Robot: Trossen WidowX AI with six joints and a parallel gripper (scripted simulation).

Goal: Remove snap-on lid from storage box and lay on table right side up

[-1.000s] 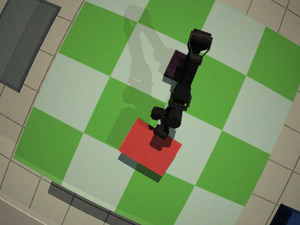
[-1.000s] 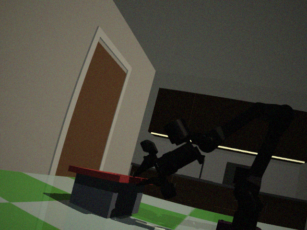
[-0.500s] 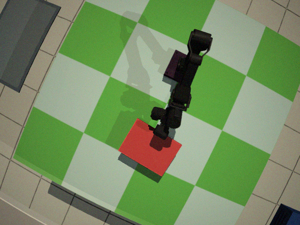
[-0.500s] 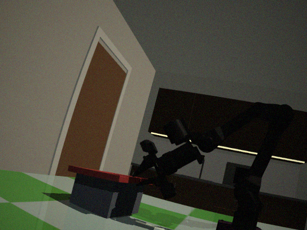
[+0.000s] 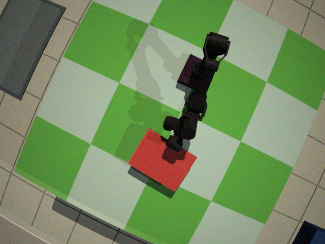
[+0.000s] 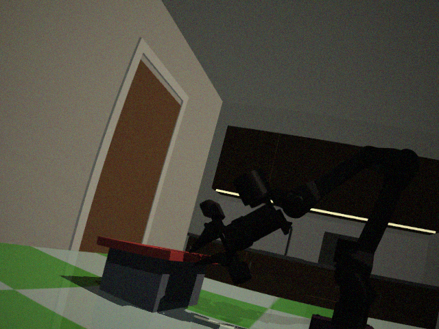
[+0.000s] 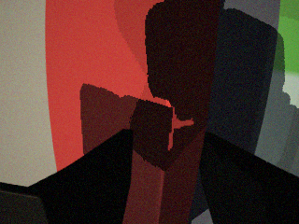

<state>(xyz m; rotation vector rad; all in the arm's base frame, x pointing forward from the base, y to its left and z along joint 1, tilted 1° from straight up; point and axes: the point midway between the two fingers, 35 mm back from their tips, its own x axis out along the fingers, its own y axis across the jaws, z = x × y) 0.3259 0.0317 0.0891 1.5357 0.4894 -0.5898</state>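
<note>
The flat red lid is 80 mm ahead of my gripper tip. From my gripper tip the other things lie so: grey storage box: 70 mm ahead, 60 mm below.
</note>
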